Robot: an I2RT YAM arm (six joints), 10 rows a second.
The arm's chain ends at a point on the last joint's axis. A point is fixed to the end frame.
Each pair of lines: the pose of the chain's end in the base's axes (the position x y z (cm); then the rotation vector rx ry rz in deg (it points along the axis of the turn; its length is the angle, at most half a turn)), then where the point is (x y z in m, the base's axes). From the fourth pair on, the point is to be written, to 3 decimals.
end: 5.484 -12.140 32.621 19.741 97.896 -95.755
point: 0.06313 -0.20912 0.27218
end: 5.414 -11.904 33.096 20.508 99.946 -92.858
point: 0.06397 -0.20401 0.27293
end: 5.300 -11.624 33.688 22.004 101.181 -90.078
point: 0.06462 -0.19861 0.27554
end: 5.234 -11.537 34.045 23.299 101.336 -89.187
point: 0.064 -0.197 0.278
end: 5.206 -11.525 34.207 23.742 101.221 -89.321
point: 0.064 -0.197 0.280
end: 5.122 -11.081 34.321 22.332 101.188 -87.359
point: 0.066 -0.191 0.280
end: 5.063 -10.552 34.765 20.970 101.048 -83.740
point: 0.071 -0.184 0.283
